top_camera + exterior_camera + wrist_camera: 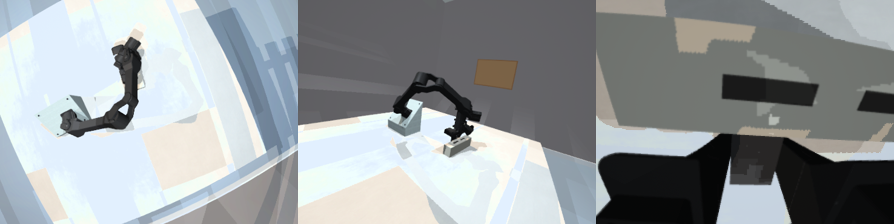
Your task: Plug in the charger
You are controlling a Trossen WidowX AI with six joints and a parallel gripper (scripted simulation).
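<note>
My gripper tip is now 20 mm short of the black two-prong charger and 10 mm below it.
</note>
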